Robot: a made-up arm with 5 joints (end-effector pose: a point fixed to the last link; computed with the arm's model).
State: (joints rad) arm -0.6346 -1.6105 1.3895 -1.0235 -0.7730
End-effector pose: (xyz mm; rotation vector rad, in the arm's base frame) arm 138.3 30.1 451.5 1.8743 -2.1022 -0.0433
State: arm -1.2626 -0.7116 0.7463 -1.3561 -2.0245
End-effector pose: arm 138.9 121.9 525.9 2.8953 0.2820 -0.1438
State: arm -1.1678 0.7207 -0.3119 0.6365 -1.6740
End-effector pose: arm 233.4 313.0 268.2 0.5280 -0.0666 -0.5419
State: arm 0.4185 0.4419 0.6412 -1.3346 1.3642
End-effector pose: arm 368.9 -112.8 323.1 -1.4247 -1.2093 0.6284
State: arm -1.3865 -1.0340 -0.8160 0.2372 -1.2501
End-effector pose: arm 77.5 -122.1 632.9 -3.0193 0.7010 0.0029
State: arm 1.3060 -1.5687 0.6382 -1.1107 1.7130
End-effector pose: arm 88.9 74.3 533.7 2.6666 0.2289 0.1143
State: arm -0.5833 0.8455 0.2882 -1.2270 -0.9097
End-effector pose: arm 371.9 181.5 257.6 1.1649 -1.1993 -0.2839
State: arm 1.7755 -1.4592 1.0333 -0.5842 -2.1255
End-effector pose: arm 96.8 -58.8 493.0 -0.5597 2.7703 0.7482
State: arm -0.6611 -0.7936 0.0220 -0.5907 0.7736
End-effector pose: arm 155.5 45.0 622.6 -0.0949 -2.9732 0.1988
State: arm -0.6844 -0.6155 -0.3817 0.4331 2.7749
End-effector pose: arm 195.9 80.0 616.8 2.2543 1.3818 -1.4428
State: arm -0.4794 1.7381 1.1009 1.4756 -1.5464
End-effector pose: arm 113.4 9.4 270.8 -2.4013 1.4184 -0.2976
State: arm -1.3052 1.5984 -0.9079 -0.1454 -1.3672
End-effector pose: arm 197.9 359.2 131.1 1.0036 -0.2142 -0.1008
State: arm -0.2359 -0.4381 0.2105 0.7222 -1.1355
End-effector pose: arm 313.2 54.6 454.4 0.7263 -0.8449 -0.8523
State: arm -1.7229 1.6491 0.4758 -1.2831 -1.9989
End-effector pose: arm 74.6 167.4 66.8 0.6962 0.2264 -0.3101
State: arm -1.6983 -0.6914 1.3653 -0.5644 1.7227
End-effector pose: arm 79.4 163.0 351.3 -0.0242 1.9892 -2.2052
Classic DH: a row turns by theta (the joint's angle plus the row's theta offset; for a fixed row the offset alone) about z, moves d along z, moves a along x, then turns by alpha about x. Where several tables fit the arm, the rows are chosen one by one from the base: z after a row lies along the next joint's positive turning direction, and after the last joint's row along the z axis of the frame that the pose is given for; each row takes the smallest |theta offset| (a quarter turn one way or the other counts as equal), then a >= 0, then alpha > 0; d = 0 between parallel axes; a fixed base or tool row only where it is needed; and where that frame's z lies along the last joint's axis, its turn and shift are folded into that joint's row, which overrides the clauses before.
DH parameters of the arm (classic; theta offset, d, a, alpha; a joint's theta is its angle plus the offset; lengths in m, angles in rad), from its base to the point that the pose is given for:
base (fixed): 0 0 0.1046 3.1416
joint 1: 0 -0.3031 0.0346 1.5708
joint 2: -1.3272 0 0.1571 0
joint 3: 1.2884 0 0.1419 0
joint 4: -1.532 0.0043 0 1.5708
joint 5: -0.0487 -0.0846 0 0

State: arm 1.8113 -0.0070 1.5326 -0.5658 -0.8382
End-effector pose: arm 77.4 -129.1 245.1 -0.3730 -0.7486 -2.5872
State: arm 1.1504 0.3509 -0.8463 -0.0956 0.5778
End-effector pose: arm 237.1 -285.8 552.6 -1.6257 -1.4579 -0.3560
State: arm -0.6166 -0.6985 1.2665 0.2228 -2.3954
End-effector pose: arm 222.5 88.8 312.4 0.8936 -0.0361 -1.7226
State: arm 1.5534 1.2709 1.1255 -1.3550 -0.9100
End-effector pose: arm 111.2 -133.6 138.7 -0.2036 -0.6644 -2.4376
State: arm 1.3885 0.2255 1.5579 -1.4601 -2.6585
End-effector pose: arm 138.1 -157.8 276.6 -0.9168 1.1829 1.8477
